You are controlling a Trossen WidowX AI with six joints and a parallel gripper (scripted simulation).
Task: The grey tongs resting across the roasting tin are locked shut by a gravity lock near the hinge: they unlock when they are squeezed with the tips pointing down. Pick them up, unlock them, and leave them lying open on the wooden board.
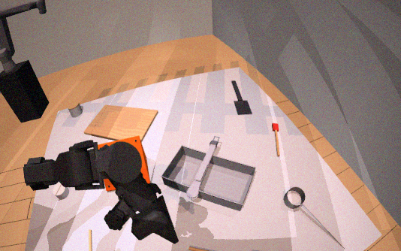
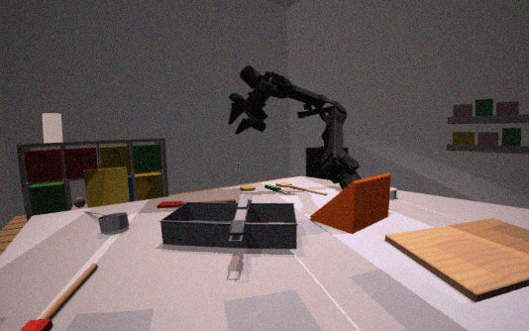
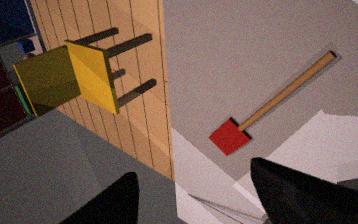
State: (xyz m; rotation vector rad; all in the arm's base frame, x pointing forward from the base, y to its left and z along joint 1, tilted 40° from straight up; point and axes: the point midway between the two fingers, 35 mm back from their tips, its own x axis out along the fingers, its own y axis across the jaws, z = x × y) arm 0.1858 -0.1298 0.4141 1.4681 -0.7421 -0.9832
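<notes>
Right now my gripper tip is 14 cm short of the roasting tin, 29 cm to the right of it and 24 cm above it. From my gripper tip the other things lie so: black spatula: 43 cm ahead, 76 cm to the left, 27 cm below; then wooden board: 23 cm behind, 72 cm to the left, 26 cm below.
</notes>
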